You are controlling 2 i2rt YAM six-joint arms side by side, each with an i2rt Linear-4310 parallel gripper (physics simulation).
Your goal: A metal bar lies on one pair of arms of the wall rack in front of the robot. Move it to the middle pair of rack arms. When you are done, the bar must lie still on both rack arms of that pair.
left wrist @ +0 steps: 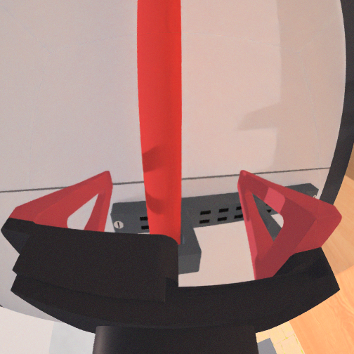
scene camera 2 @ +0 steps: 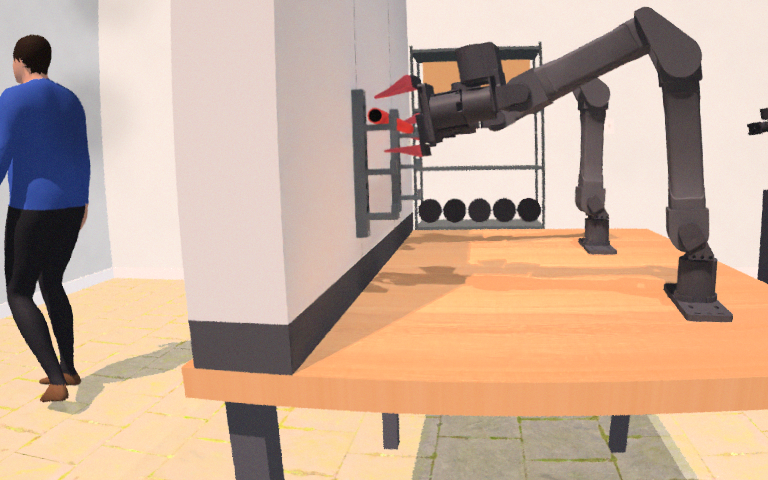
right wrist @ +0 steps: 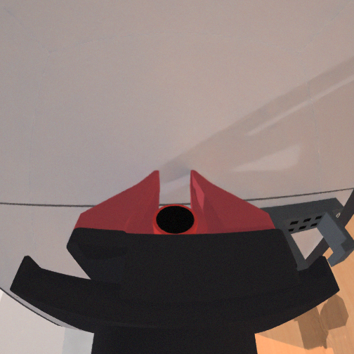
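The red metal bar (scene camera 2: 382,116) (left wrist: 162,115) (right wrist: 175,220) is at the top of the wall rack (scene camera 2: 360,169) (left wrist: 217,204). In the scene view its near end is at the uppermost near arm (scene camera 2: 378,127); I cannot tell whether it bears on it. The middle near arm (scene camera 2: 379,171) holds nothing. My left gripper (scene camera 2: 380,123) (left wrist: 174,177) is open, its fingers on either side of the bar, apart from it. My right gripper (right wrist: 174,177) is shut on the bar near its other end; in the scene view it is mostly hidden behind the left gripper.
The rack hangs on a pale wall panel (scene camera 2: 322,169) with a dark base strip (scene camera 2: 240,346), at the edge of the wooden table (scene camera 2: 509,339). Lower rack arms, including the bottom near arm (scene camera 2: 382,215), project from the wall. A shelf unit (scene camera 2: 542,141) stands behind.
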